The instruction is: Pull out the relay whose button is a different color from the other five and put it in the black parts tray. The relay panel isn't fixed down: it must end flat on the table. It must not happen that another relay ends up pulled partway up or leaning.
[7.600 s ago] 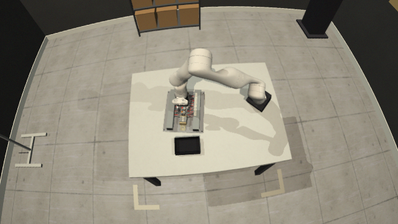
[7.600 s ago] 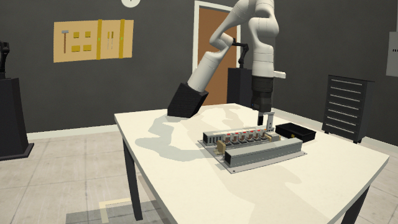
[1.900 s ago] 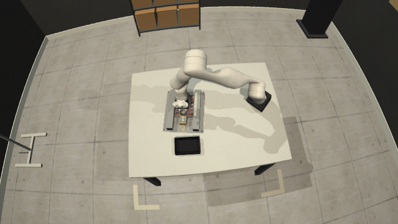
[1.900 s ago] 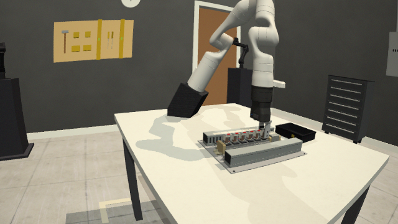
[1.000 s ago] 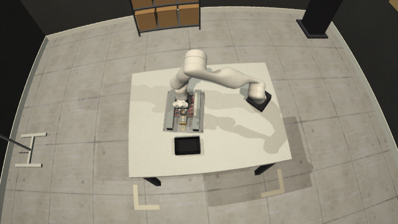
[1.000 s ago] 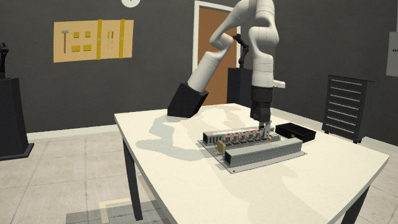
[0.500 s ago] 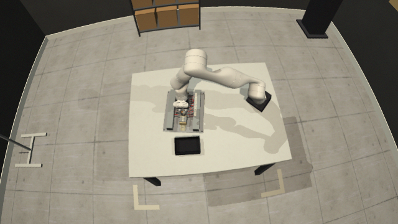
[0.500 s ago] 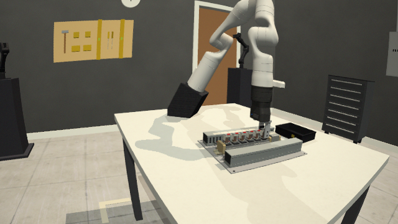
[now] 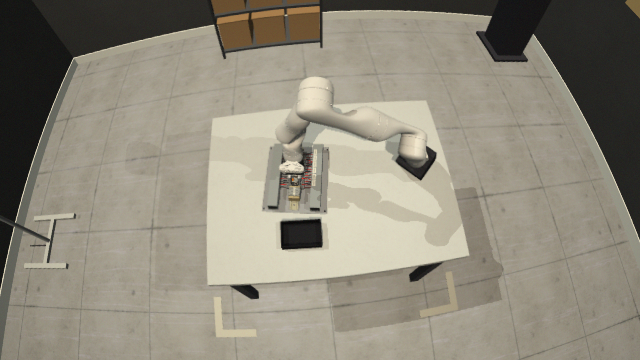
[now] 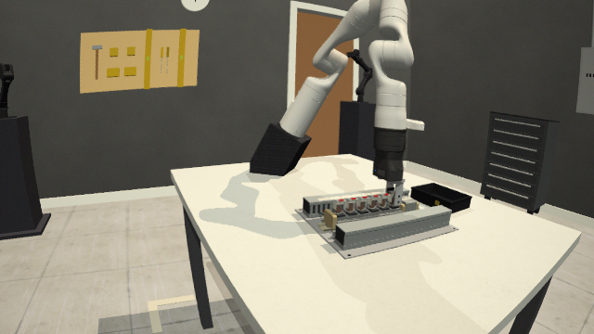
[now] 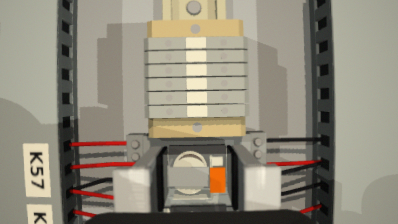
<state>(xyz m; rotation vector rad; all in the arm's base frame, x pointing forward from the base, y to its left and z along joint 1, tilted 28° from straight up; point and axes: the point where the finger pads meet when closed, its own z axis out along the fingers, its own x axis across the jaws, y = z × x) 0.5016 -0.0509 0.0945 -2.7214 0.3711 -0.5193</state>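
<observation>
The clear relay lies 1 cm below my hand. From my hand the other things lie so: black parts tray 1 cm ahead, 22 cm to the left, 4 cm below; then relay panel 1 cm behind, 4 cm to the right, 3 cm below.
</observation>
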